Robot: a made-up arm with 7 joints.
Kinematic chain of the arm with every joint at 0, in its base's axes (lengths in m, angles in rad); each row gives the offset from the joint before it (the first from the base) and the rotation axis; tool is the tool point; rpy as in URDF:
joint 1: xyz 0 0 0.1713 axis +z
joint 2: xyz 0 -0.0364 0.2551 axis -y
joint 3: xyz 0 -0.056 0.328 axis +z
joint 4: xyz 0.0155 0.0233 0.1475 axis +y
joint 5: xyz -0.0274 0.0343 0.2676 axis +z
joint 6: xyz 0 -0.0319 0.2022 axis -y
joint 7: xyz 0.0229 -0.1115 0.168 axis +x
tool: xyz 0 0 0 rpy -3.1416 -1.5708 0
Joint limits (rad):
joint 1: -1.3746..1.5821
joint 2: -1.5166..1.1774
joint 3: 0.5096..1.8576
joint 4: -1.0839..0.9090
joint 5: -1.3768..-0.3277
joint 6: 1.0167..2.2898
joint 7: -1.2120..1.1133
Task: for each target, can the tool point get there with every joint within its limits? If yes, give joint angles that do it. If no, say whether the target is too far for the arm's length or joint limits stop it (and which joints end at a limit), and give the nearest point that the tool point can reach.
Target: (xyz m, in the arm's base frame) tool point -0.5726 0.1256 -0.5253
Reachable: no: joint limits stop it (at a limit: joint 2, joint 3, joint 4) | nearest point -0.7332 0.1608 0.1101 | short by 0.656 m
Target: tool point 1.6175 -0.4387 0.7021
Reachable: no: too far | nearest point 1.0533 -0.2857 0.6059 | short by 0.592 m
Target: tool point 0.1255 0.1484 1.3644
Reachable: yes | joints 1.3089 -0.2804 1.4836 0.4977 -0.8919 2.0647 -0.8196
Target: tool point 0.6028 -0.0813 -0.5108
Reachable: no: joint limits stop it (at a limit: joint 2, joint 3, joint 4, joint 5, joint 6) | nearest point 0.9944 -0.1341 0.1573 | short by 0.776 m
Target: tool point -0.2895 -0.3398 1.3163
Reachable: yes | joints -0.5622 -0.1590 1.4712 -0.3670 -1.2408 1.5001 0.7968
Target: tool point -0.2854 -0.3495 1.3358
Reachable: yes | joints 0.7304 0.3230 0.9395 0.3224 -0.9942 1.6643 -0.2206
